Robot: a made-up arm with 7 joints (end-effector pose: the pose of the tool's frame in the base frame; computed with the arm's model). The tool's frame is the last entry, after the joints.
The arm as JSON. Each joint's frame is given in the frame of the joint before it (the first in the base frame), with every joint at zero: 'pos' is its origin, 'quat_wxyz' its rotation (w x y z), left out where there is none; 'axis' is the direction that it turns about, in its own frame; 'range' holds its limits. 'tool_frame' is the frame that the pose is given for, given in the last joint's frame.
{
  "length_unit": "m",
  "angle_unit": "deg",
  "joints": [
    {
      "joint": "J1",
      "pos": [
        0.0,
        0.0,
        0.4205
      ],
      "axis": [
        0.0,
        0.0,
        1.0
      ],
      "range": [
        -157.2,
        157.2
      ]
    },
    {
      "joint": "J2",
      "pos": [
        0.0,
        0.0,
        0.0
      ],
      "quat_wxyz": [
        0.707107,
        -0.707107,
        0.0,
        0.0
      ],
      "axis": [
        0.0,
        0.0,
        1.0
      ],
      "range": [
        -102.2,
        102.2
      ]
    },
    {
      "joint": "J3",
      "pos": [
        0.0,
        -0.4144,
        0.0
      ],
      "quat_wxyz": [
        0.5,
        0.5,
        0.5,
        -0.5
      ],
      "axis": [
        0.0,
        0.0,
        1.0
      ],
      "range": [
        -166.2,
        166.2
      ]
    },
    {
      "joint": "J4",
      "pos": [
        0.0,
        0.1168,
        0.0
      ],
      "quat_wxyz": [
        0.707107,
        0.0,
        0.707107,
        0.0
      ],
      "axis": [
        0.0,
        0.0,
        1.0
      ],
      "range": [
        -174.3,
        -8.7
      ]
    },
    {
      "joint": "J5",
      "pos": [
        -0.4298,
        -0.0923,
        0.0
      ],
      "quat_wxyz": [
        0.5,
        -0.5,
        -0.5,
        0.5
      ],
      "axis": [
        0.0,
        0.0,
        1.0
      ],
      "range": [
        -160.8,
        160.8
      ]
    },
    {
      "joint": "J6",
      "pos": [
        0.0,
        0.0,
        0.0
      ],
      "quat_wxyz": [
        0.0,
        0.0,
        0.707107,
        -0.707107
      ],
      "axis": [
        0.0,
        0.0,
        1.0
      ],
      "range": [
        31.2,
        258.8
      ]
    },
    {
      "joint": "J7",
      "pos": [
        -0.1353,
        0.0,
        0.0
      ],
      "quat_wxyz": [
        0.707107,
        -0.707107,
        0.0,
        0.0
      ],
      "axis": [
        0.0,
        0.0,
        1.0
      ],
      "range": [
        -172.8,
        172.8
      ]
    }
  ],
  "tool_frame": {
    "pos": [
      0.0,
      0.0,
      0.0
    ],
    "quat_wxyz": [
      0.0,
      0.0,
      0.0,
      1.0
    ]
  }
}
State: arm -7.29 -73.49 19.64 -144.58 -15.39 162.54 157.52
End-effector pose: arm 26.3 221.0 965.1 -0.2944 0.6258 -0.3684 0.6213
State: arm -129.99 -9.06 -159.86 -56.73 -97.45 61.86 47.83
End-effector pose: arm 313.2 559.9 1129.8 0.7288 -0.1981 0.5457 0.3629
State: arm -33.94 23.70 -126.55 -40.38 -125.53 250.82 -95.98
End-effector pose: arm 3.4 -281.8 1101.0 -0.1741 -0.7527 0.6245 0.1147
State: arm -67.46 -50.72 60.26 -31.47 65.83 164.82 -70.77
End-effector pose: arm -75.7 561.3 1152.7 0.1116 0.4590 0.8569 0.2062
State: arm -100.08 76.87 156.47 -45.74 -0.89 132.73 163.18
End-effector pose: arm 0.4 -827.9 957.0 0.0347 0.2473 0.4862 0.8374
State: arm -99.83 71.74 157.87 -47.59 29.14 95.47 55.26
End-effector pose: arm 59.4 -714.5 1099.3 -0.4482 -0.1183 -0.1601 0.8715
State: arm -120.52 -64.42 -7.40 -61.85 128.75 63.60 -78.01
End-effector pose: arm 222.4 422.9 1250.8 0.6047 0.5709 0.4180 0.3656
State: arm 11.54 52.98 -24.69 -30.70 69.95 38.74 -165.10
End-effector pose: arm 904.3 135.4 680.3 0.0935 -0.8641 -0.3252 0.3726
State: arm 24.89 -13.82 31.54 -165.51 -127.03 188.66 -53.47
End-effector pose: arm 30.3 247.4 474.4 -0.4851 0.8554 0.0816 0.1623
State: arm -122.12 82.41 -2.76 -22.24 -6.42 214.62 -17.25
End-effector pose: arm -427.5 -698.7 466.0 0.4046 -0.4110 0.2498 0.7778
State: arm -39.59 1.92 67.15 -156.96 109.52 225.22 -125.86
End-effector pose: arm 313.5 57.9 544.6 0.8946 0.2840 0.0844 0.3345
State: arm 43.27 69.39 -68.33 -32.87 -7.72 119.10 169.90
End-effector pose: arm 860.5 454.7 653.3 -0.2659 0.7486 -0.5474 0.2631
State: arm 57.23 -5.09 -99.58 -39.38 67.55 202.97 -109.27
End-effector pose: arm 67.8 -310.8 1198.2 0.2669 -0.2156 0.6618 0.6665
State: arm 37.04 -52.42 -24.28 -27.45 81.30 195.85 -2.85
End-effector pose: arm -333.2 -500.6 1018.8 0.3271 0.1548 -0.6055 0.7089
